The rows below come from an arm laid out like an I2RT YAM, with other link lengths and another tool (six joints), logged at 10 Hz.
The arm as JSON. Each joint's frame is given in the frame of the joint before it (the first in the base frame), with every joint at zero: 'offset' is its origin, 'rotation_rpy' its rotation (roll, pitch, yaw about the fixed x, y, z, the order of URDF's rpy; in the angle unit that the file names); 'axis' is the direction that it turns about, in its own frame. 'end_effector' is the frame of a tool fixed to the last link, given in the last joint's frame.
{
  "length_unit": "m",
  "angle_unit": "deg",
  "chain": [
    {
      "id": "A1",
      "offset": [
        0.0,
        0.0,
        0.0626
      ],
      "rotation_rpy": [
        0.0,
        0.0,
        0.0
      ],
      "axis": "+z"
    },
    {
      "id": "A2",
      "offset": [
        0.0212,
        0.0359,
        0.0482
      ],
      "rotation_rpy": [
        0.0,
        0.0,
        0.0
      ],
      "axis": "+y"
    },
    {
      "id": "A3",
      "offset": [
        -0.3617,
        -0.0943,
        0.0
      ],
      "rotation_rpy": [
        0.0,
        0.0,
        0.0
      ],
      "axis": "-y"
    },
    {
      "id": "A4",
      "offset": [
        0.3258,
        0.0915,
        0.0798
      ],
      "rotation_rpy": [
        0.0,
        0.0,
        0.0
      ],
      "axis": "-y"
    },
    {
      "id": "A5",
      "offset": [
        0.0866,
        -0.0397,
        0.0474
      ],
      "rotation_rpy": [
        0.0,
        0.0,
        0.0
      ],
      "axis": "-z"
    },
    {
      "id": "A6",
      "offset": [
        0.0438,
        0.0,
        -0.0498
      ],
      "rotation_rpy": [
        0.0,
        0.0,
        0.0
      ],
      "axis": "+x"
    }
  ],
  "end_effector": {
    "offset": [
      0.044,
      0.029,
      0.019
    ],
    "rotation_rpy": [
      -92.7,
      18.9,
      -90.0
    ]
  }
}
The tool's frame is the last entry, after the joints.
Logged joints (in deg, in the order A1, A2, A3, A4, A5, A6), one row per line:
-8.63, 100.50, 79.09, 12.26, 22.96, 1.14
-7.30, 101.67, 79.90, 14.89, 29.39, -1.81
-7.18, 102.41, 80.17, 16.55, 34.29, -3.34
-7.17, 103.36, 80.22, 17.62, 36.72, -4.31
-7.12, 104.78, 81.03, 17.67, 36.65, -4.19
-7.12, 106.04, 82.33, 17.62, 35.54, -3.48
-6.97, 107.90, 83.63, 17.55, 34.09, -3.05
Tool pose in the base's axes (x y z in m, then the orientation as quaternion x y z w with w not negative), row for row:
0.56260, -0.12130, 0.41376, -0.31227, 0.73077, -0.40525, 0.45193
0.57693, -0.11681, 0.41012, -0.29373, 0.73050, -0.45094, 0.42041
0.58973, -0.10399, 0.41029, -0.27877, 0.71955, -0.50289, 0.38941
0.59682, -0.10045, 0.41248, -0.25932, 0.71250, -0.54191, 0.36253
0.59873, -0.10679, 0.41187, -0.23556, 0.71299, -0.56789, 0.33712
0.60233, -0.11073, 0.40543, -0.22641, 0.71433, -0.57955, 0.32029
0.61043, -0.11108, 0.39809, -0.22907, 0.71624, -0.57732, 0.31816
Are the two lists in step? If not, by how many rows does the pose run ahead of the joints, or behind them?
The pose runs 2 rows behind the joints: the pose in row i belongs to the joints in row i - 2.
